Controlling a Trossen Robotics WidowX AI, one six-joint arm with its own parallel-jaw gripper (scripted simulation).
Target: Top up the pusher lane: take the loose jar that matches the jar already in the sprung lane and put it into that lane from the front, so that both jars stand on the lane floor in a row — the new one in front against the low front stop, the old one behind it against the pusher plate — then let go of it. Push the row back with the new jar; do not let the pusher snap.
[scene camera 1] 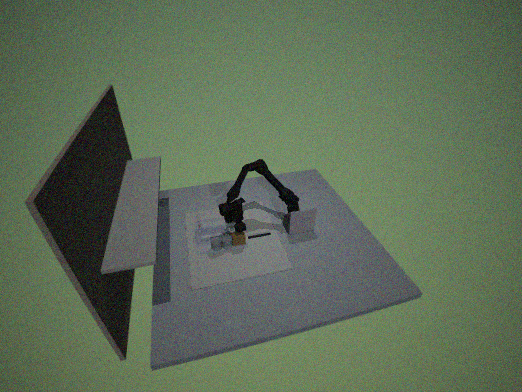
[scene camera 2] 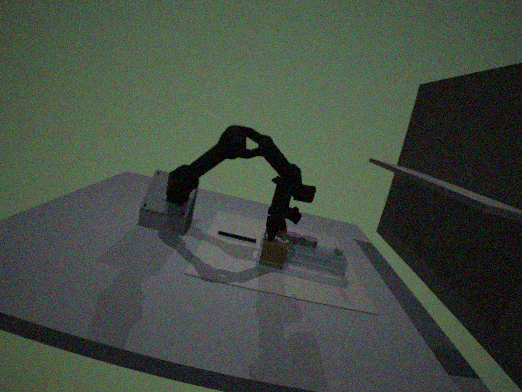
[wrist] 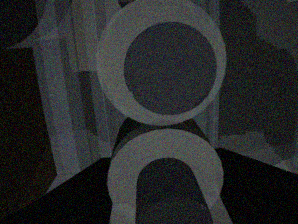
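Observation:
A grey shelf [scene camera 1: 132, 241] stands in the robot's scene. The gripper [scene camera 2: 270, 240] is visible too, and the wrist view also shows the gripper [wrist: 162, 163].

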